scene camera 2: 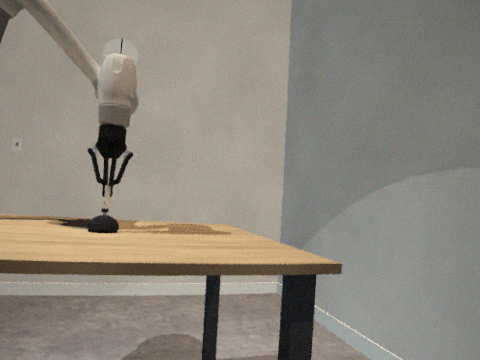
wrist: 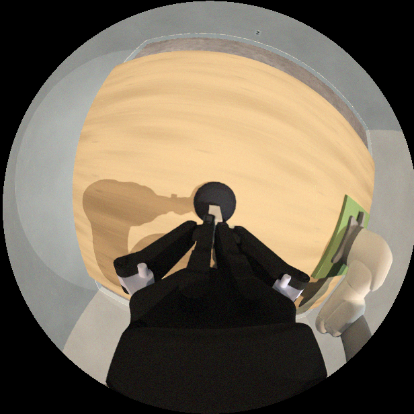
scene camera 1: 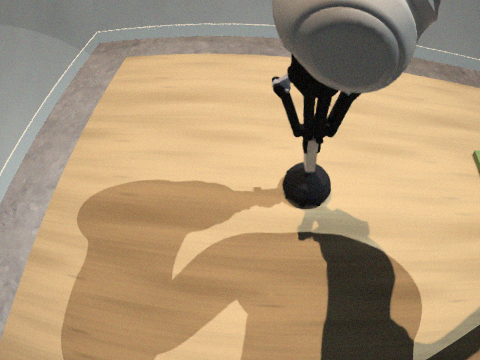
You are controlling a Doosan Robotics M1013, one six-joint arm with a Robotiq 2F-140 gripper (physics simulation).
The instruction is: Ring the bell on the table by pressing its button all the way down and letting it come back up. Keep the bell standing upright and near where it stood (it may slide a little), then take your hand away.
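Frame: origin at the arm's base, x right, y up, z back, level; centimetres.
Seen in the pictures: gripper, fingertip midpoint: (scene camera 2: 106, 208) (scene camera 1: 308, 165).
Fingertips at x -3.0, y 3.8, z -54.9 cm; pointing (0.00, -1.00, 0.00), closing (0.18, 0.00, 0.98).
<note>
A point is followed by its place in that frame.
The bell (scene camera 1: 305, 189) @[x -5.4, y 0.8, z -55.0 cm] (scene camera 2: 103, 225) @[x 1.6, y -0.6, z -55.4 cm] (wrist: 214, 194) is a dark, almost black dome, standing upright on the wooden table (scene camera 1: 200, 115) @[x 13.8, y -2.7, z -77.3 cm] (scene camera 2: 175, 250) @[x 26.3, y -2.7, z -74.1 cm] (wrist: 200, 110). Its small dark button (scene camera 2: 105, 211) @[x -1.5, y 3.1, z -55.1 cm] shows just above the dome in the scene camera 2 view. My gripper (scene camera 1: 310, 166) @[x -3.0, y 3.8, z -54.9 cm] (scene camera 2: 106, 204) @[x -3.0, y 3.8, z -54.9 cm] (wrist: 213, 213) points down, shut and empty. Its pale fingertips are right over the button and look to be touching its top; the exact contact is too small to tell. In the scene camera 1 view and the wrist view the fingertips cover the button.
A green flat object (scene camera 1: 477, 162) @[x 10.7, y -1.9, z -14.5 cm] (wrist: 332, 245) lies on the table, at the right edge of the scene camera 1 view. In the wrist view, pale arm parts (wrist: 370, 255) show beside it. The arm's shadow falls across the table around the bell.
</note>
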